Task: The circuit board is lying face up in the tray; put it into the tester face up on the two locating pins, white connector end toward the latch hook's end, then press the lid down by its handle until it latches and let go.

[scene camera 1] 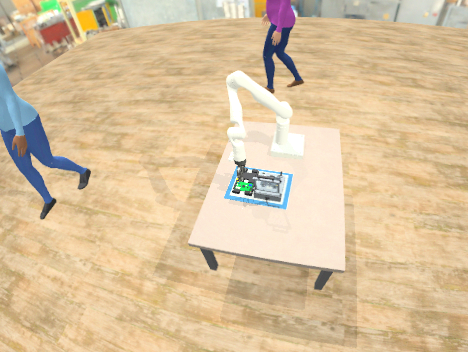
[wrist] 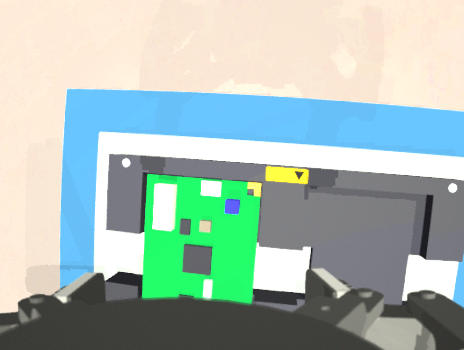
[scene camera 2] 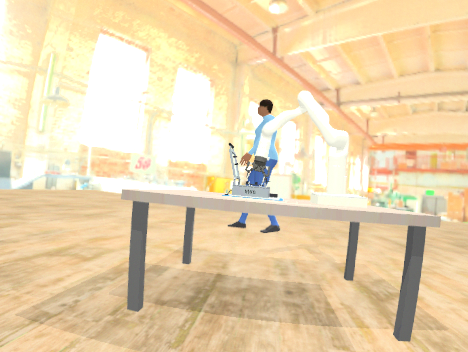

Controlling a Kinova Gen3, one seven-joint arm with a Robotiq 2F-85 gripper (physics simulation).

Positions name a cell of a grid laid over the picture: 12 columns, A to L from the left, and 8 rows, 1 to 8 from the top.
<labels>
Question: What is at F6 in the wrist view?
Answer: A green circuit board.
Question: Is my gripper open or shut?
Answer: Open.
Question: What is my gripper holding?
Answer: Nothing.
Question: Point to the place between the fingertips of my gripper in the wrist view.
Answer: F7
</labels>
